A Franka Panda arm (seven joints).
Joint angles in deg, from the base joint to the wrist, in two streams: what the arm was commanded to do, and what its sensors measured. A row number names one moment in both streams.
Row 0, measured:
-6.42, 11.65, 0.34, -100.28, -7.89, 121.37, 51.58
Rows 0 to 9, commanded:
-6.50, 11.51, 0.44, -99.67, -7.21, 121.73, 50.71
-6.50, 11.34, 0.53, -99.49, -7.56, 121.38, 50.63
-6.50, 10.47, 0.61, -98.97, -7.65, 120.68, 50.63
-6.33, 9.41, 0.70, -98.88, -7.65, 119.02, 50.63
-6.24, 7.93, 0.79, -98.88, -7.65, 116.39, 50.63
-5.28, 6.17, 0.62, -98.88, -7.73, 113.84, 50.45
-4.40, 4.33, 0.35, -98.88, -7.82, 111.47, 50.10
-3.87, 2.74, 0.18, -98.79, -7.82, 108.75, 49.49
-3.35, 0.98, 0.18, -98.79, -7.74, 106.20, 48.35
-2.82, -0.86, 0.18, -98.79, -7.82, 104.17, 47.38
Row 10, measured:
-4.50, 5.19, 0.46, -97.99, -7.89, 110.50, 50.41
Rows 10 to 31, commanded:
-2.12, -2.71, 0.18, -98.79, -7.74, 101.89, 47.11
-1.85, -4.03, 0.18, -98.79, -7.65, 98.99, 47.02
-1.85, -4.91, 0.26, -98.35, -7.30, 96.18, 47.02
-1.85, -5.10, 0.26, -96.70, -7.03, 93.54, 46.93
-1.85, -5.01, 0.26, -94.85, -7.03, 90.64, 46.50
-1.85, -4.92, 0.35, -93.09, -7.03, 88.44, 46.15
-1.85, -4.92, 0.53, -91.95, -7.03, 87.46, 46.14
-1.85, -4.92, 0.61, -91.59, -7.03, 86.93, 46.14
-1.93, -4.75, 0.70, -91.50, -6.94, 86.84, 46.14
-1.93, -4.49, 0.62, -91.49, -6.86, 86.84, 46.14
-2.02, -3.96, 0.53, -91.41, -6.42, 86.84, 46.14
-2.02, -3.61, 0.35, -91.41, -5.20, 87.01, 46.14
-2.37, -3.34, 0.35, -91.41, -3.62, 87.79, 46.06
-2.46, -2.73, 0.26, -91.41, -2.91, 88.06, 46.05
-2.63, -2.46, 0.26, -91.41, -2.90, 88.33, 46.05
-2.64, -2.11, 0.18, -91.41, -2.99, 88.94, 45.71
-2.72, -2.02, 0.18, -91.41, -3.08, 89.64, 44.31
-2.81, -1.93, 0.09, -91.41, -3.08, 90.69, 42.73
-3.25, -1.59, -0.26, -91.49, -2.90, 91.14, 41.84
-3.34, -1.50, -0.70, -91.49, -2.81, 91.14, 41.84
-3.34, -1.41, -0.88, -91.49, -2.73, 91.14, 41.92
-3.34, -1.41, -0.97, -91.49, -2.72, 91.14, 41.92
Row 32, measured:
-2.74, -1.94, -0.51, -92.53, -3.78, 90.81, 43.47
